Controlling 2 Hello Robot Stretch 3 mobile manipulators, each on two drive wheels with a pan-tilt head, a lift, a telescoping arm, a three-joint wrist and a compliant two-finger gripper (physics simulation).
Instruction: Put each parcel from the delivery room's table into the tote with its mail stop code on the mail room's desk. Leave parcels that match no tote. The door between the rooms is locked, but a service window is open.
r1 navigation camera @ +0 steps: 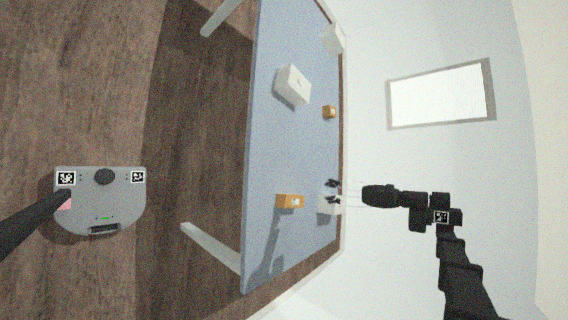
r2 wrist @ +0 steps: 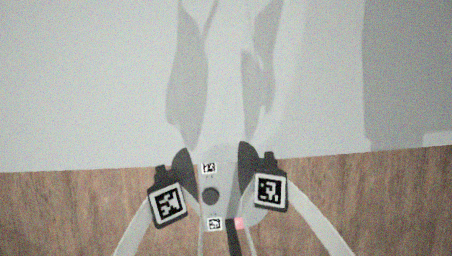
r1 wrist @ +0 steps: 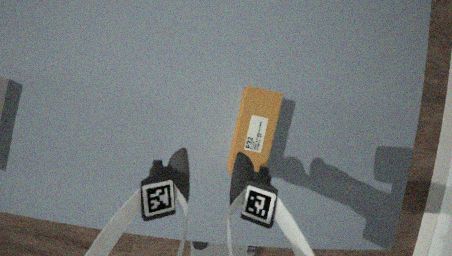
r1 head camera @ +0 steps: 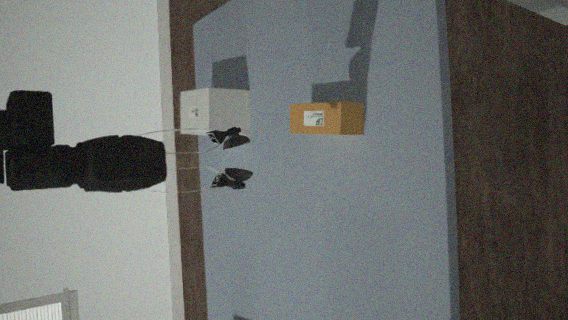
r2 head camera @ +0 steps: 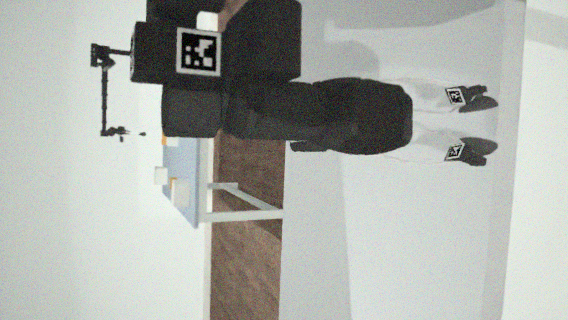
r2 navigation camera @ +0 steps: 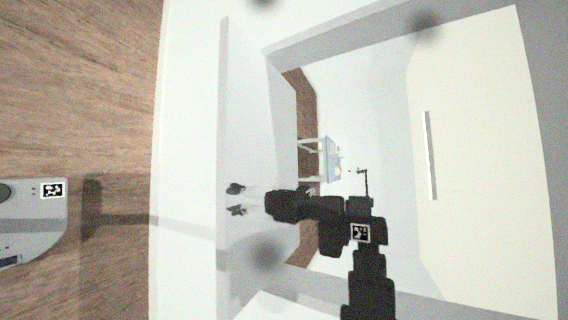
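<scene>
r1's gripper (r1 head camera: pixel 239 158) (r1 navigation camera: pixel 333 192) (r1 wrist: pixel 210 172) is open and empty above the blue table (r1 head camera: pixel 325 240) (r1 navigation camera: pixel 290 150) (r1 wrist: pixel 100 50). An orange parcel (r1 head camera: pixel 352 119) (r1 navigation camera: pixel 284 201) (r1 wrist: pixel 265 102) lies below it, label up, partly behind one finger in the r1 wrist view. Its code is blurred. A white parcel (r1 head camera: pixel 229 111) (r1 navigation camera: pixel 328 205) stands beside the gripper in the r1 head view. A larger white parcel (r1 navigation camera: pixel 292 85), a small orange one (r1 navigation camera: pixel 328 111) and another white one (r1 navigation camera: pixel 332 40) stand farther along. r2's gripper (r2 head camera: pixel 480 125) (r2 navigation camera: pixel 236 198) (r2 wrist: pixel 216 172) is open and empty at the service window. No tote shows.
The window frame (r2 navigation camera: pixel 340 37) surrounds r2's view into the delivery room. r2's fingers cast shadows on a white surface (r2 wrist: pixel 100 75). r1's arm (r2 head camera: pixel 104 95) (r2 navigation camera: pixel 366 185) shows beyond the window. r1's base (r1 navigation camera: pixel 105 200) stands beside the table. A blinds-like bright panel (r1 navigation camera: pixel 440 95) is on the wall.
</scene>
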